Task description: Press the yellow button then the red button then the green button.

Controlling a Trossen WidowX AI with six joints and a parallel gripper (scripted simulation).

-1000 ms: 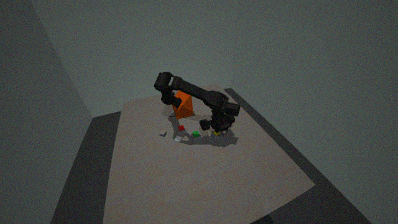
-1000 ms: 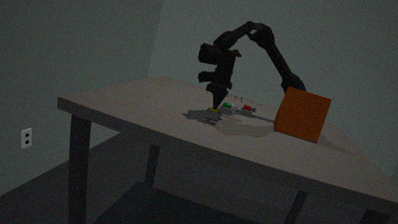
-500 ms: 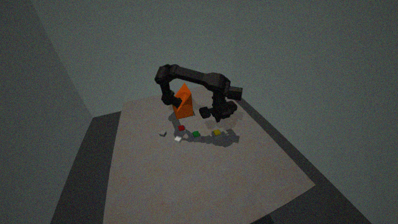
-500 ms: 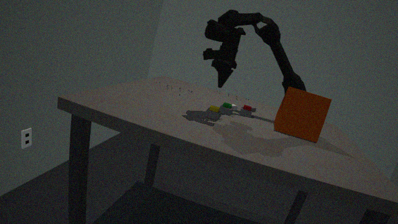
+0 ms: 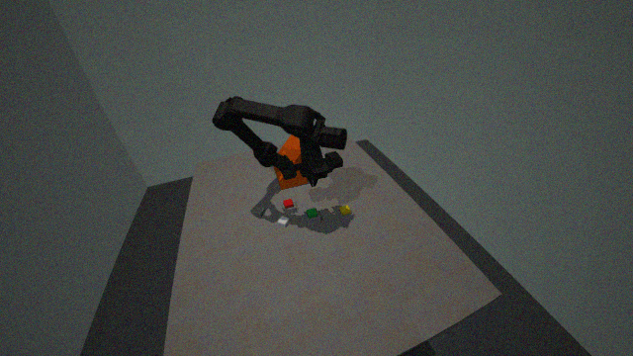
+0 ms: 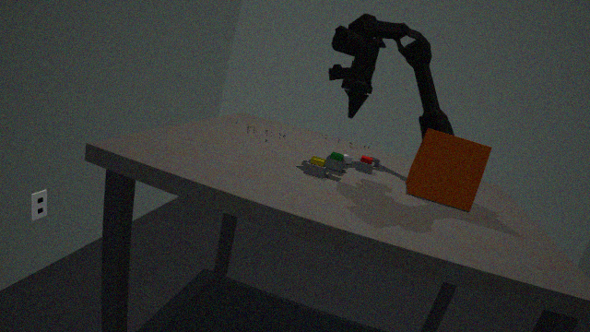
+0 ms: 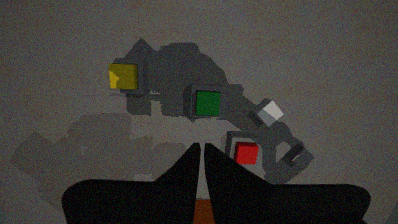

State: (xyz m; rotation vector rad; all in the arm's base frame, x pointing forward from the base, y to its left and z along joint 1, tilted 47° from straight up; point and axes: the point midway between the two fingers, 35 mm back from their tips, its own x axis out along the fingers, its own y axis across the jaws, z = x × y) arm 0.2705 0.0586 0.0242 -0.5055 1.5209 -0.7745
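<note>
Now: the red button 80 mm behind my gripper tip, 70 mm to the right of it and 110 mm below it. The rest, counted from my gripper tip: yellow button: 50 mm ahead, 100 mm to the left, 110 mm below; then green button: 10 mm ahead, 20 mm to the right, 110 mm below; then small white block: 20 mm behind, 120 mm to the right, 130 mm below.
</note>
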